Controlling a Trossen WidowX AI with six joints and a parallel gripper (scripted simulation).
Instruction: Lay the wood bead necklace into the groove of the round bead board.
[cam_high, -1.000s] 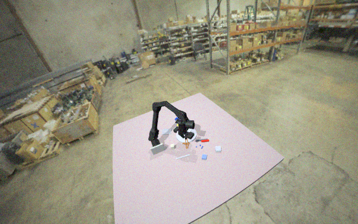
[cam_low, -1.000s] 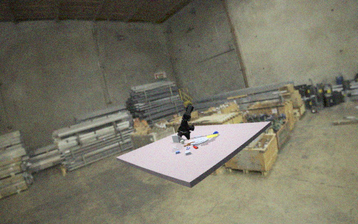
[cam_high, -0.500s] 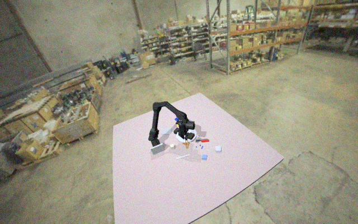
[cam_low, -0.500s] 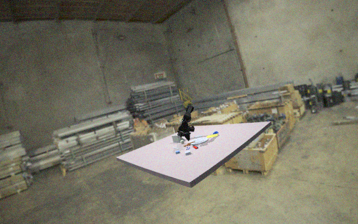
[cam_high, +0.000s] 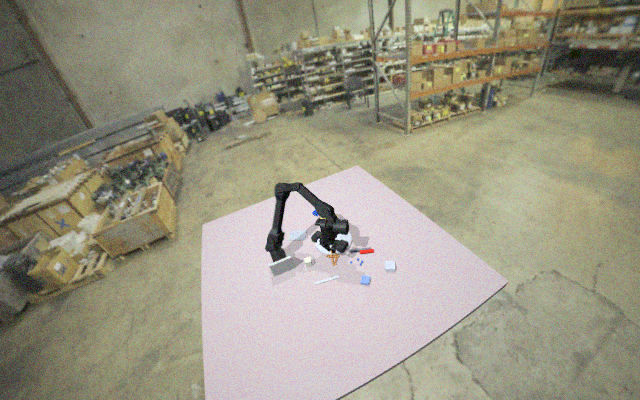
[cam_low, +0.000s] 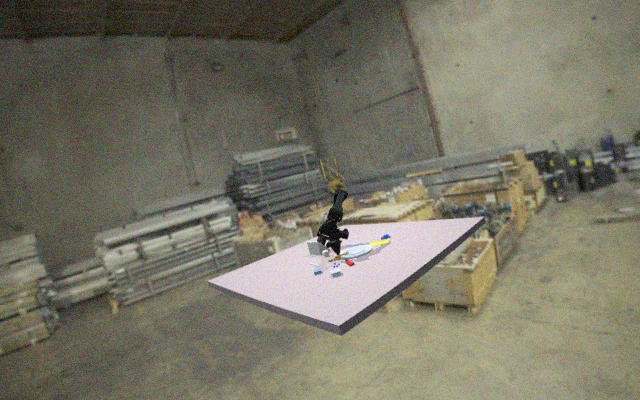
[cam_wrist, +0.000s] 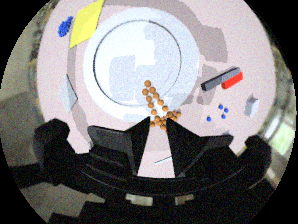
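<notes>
The cream cube is 130 mm behind my gripper tip and 10 mm to the right of it. The rest, counted from my gripper tip: white stick (130 mm to the right, 70 mm behind, 20 mm below); then red-handled tool (150 mm ahead, 50 mm to the right, 20 mm below); then blue block (210 mm to the right, 90 mm ahead, 10 mm below).
</notes>
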